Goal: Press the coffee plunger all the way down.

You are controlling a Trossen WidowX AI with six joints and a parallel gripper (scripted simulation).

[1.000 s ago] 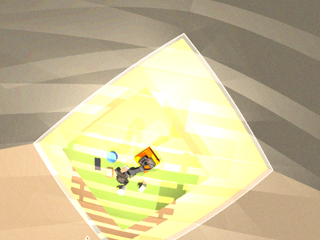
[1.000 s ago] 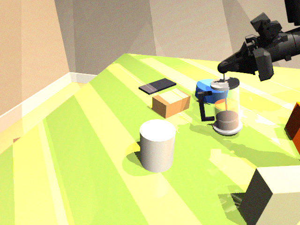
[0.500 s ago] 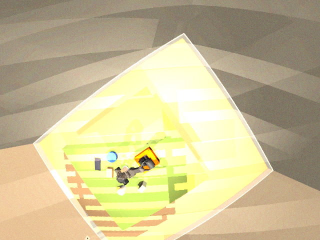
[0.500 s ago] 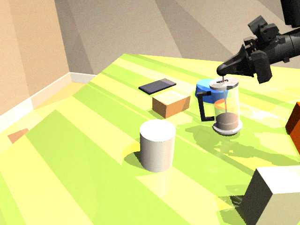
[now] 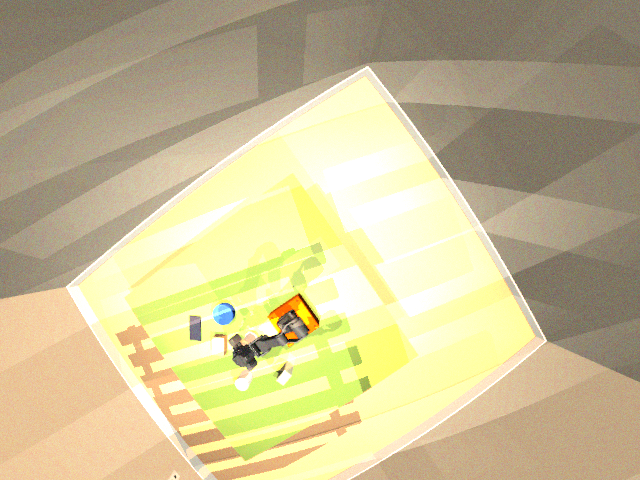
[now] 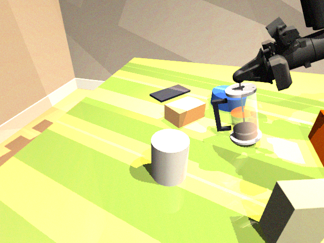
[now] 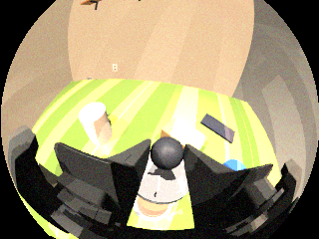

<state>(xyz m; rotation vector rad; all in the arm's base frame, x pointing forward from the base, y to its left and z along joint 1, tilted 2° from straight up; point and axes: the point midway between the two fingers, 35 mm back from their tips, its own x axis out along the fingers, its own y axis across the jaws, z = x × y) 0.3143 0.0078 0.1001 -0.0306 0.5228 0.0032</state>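
The glass coffee press is 20 mm behind my gripper tip and 90 mm below it. Also, from my gripper tip: pale box (120 mm behind, 260 mm to the left, 130 mm below); then flat black slab (220 mm ahead, 220 mm to the right, 180 mm below); then blue bowl (200 mm to the right, 160 mm below).
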